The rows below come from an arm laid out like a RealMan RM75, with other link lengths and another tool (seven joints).
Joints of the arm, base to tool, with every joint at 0 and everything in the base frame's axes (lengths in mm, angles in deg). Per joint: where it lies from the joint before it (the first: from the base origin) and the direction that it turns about. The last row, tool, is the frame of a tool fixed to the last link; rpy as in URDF.
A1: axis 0 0 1 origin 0.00 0.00 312.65
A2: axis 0 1 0 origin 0.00 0.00 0.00
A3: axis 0 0 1 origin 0.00 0.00 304.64
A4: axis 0 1 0 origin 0.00 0.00 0.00
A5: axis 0 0 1 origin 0.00 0.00 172.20
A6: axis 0 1 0 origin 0.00 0.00 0.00
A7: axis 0 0 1 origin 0.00 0.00 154.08
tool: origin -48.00 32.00 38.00 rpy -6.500 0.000 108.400
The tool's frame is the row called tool.
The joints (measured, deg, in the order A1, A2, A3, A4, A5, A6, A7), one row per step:
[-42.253, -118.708, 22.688, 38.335, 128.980, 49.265, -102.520]
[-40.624, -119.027, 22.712, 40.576, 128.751, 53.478, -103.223]
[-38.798, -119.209, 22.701, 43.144, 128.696, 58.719, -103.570]
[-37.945, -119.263, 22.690, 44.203, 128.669, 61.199, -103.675]
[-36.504, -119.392, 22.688, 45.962, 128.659, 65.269, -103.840]
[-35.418, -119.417, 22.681, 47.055, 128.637, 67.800, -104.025]
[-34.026, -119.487, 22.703, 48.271, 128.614, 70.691, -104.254]
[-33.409, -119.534, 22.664, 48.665, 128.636, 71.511, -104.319]
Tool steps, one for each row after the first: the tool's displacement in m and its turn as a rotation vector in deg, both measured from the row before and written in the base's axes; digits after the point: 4 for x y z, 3 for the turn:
[0.0000, -0.0122, 0.0002, -1.525, -1.487, -0.928]
[-0.0003, -0.0152, 0.0012, -2.120, -1.142, -1.512]
[-0.0002, -0.0077, 0.0003, -1.118, -0.541, -0.696]
[-0.0005, -0.0134, 0.0002, -1.906, -0.840, -1.097]
[-0.0017, -0.0094, 0.0007, -1.161, -0.542, -0.427]
[-0.0026, -0.0121, 0.0003, -1.414, -0.662, -0.314]
[-0.0022, -0.0047, 0.0001, -0.370, -0.178, 0.149]

